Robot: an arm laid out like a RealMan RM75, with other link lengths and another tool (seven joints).
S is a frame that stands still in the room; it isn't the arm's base.
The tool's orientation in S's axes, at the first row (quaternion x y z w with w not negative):
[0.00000 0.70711 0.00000 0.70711]
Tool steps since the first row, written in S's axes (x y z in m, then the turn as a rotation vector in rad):
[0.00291 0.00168 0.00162 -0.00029 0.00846 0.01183]
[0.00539 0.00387 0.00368 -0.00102 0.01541 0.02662]
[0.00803 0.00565 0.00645 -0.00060 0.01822 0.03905]
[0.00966 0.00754 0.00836 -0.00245 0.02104 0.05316]
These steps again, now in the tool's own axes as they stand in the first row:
[-0.00162 0.00168 0.00291 -0.01183 0.00846 -0.00029]
[-0.00368 0.00387 0.00539 -0.02662 0.01541 -0.00102]
[-0.00645 0.00565 0.00803 -0.03905 0.01822 -0.00060]
[-0.00836 0.00754 0.00966 -0.05316 0.02104 -0.00245]

